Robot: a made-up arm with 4 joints.
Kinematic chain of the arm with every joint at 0, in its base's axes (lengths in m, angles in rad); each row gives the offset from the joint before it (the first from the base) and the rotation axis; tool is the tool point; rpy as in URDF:
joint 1: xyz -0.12 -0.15 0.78 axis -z
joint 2: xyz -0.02 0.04 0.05 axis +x
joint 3: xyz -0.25 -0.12 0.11 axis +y
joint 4: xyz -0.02 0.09 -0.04 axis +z
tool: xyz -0.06 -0.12 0.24 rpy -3.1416 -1.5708 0
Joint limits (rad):
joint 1: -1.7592..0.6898
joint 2: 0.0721..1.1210
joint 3: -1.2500..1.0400
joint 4: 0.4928..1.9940
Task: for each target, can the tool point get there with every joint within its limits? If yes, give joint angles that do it. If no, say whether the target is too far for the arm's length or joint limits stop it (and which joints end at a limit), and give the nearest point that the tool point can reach.
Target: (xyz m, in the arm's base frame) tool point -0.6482 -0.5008 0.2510
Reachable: no: too far | nearest point -0.5333 -0.4245 0.7508 | short by 0.518 m
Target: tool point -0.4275 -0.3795 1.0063
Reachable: yes | joints 0.0847 0.8508 -0.5787 1.7956
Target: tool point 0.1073 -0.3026 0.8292
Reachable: yes | joints -1.4209 0.9951 0.7505 0.7878
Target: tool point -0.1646 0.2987 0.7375
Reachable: no: joint limits stop it (at a limit: joint 1, joint 2, joint 3, joint 4) | nearest point -0.1529 -0.1274 0.9400 | short by 0.472 m
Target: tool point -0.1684 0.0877 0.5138
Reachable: no: joint limits stop it (at a limit: joint 1, joint 2, joint 3) | nearest point -0.2320 -0.2094 0.7989 | short by 0.417 m
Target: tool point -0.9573 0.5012 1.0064
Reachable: no: too far | nearest point -0.5645 0.0417 0.9756 | short by 0.605 m
